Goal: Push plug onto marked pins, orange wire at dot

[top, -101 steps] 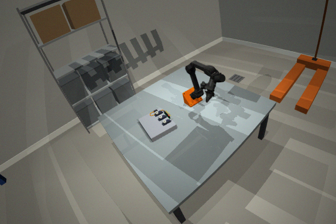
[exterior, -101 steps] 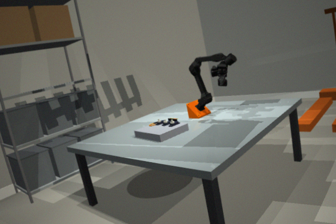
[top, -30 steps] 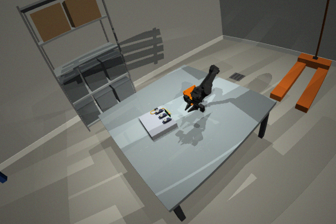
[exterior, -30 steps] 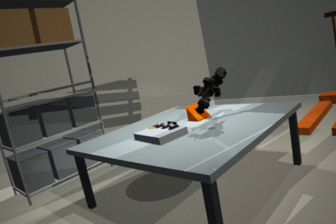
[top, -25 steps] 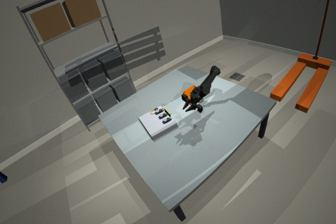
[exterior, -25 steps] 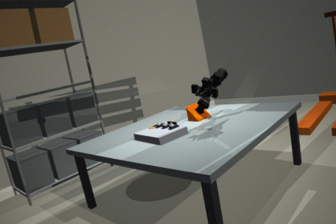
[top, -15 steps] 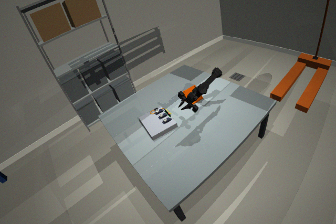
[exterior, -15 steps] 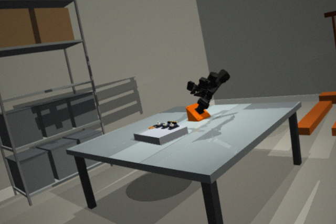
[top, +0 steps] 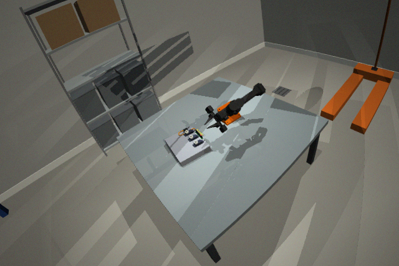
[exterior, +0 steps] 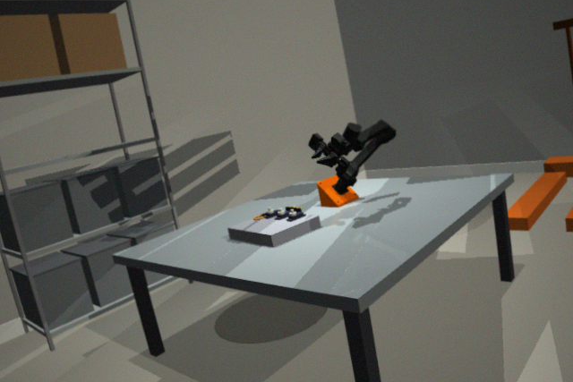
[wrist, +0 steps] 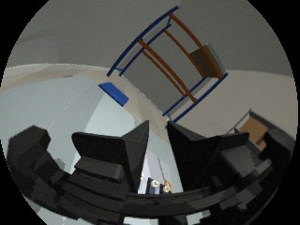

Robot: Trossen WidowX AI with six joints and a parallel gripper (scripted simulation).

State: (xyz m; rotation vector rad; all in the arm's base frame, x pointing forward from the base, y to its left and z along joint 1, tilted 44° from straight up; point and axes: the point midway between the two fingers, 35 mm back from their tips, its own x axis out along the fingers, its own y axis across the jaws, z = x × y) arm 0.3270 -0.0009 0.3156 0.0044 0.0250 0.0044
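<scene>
Right now the grey printed holder is 120 mm ahead of my gripper tip, 220 mm to the right of it and 250 mm below it.
</scene>
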